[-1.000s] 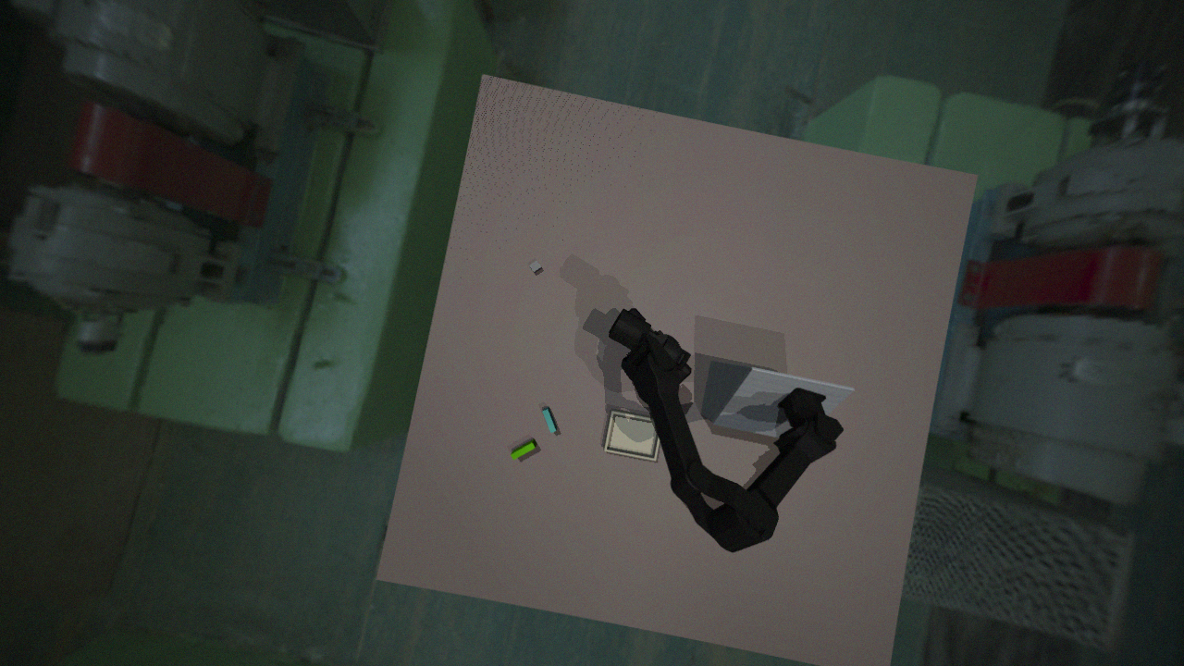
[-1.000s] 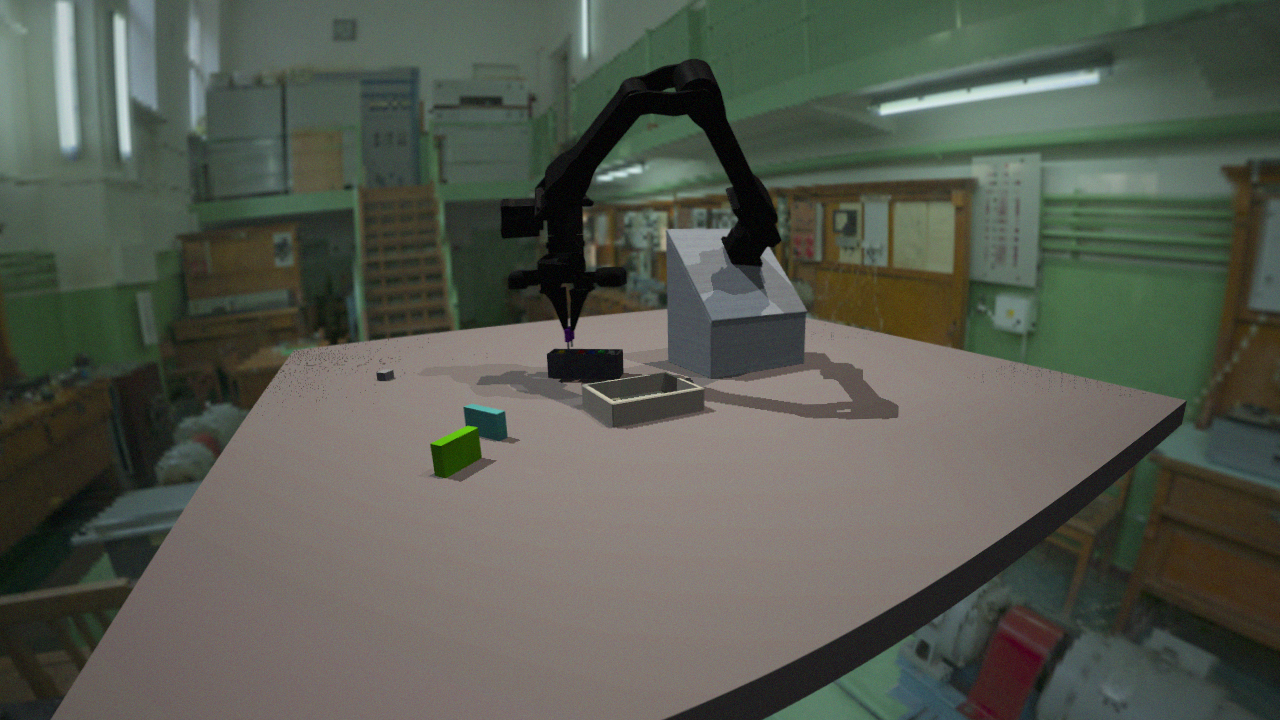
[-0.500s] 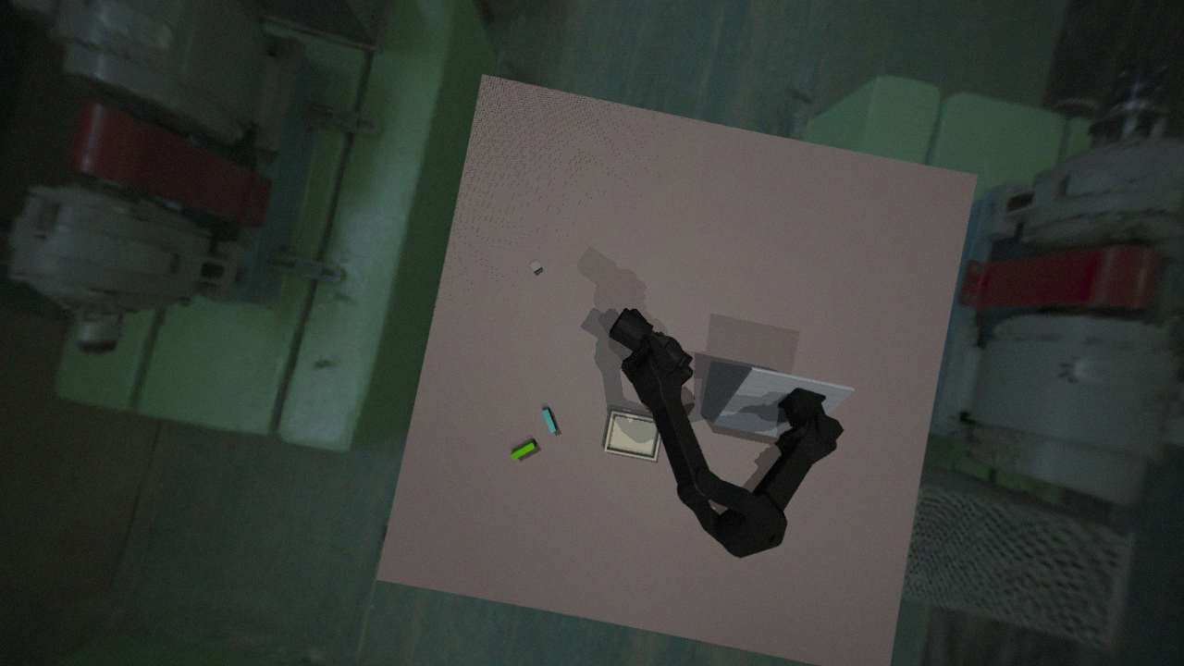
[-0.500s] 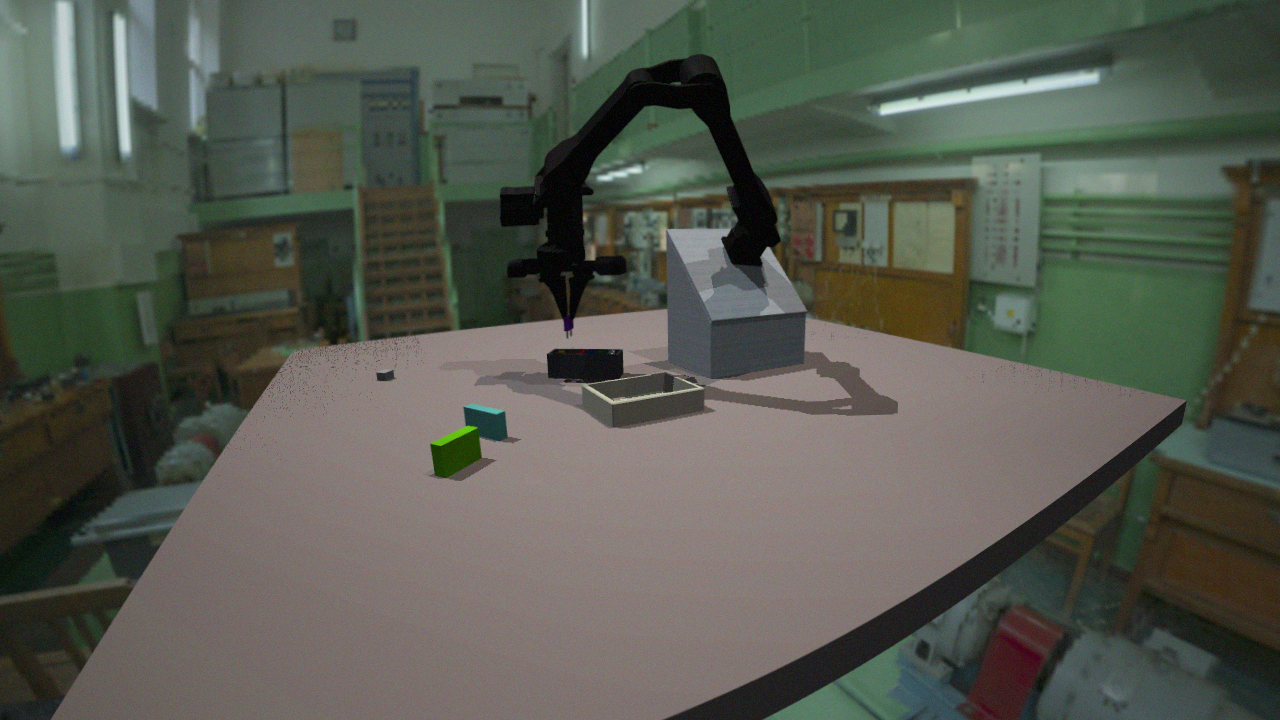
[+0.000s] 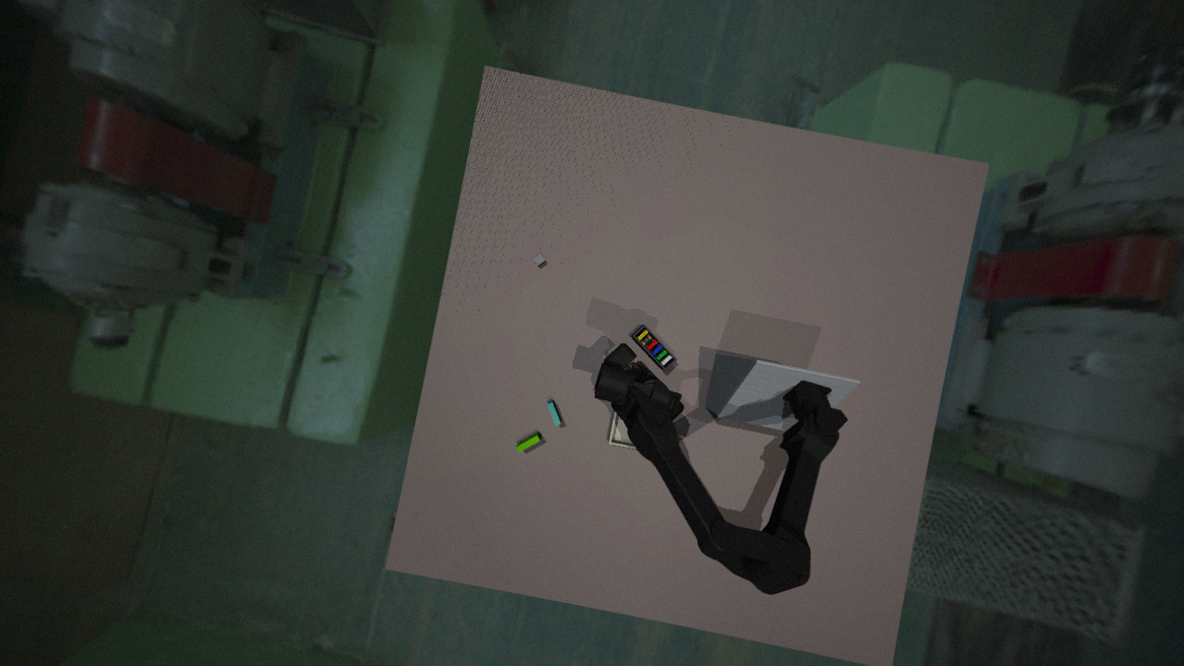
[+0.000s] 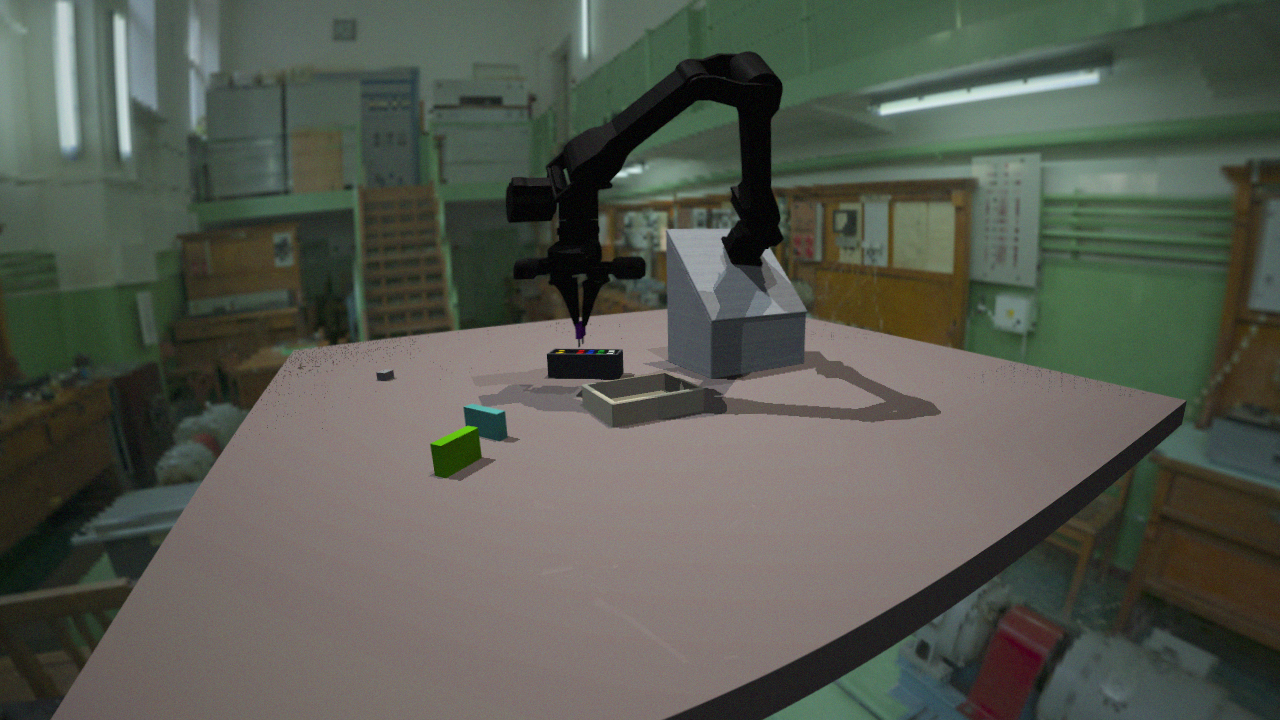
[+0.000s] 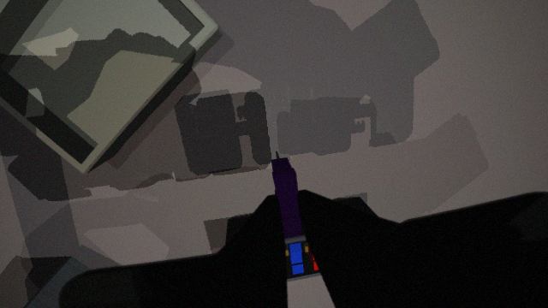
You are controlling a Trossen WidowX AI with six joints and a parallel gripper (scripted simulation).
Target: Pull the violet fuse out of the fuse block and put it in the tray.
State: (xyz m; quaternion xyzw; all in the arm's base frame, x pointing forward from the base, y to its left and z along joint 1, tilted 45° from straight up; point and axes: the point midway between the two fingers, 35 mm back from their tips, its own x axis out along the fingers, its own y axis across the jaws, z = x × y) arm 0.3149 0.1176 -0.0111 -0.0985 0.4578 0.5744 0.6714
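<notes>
The beige tray lies 13 cm to the left of my gripper tip, 9 cm below it and 5 cm behind it. Round my gripper tip: teal block 17 cm ahead, 15 cm to the left, 8 cm below; then green block 24 cm to the left, 21 cm ahead, 8 cm below; then small grey cube 31 cm ahead, 21 cm to the right, 9 cm below.
</notes>
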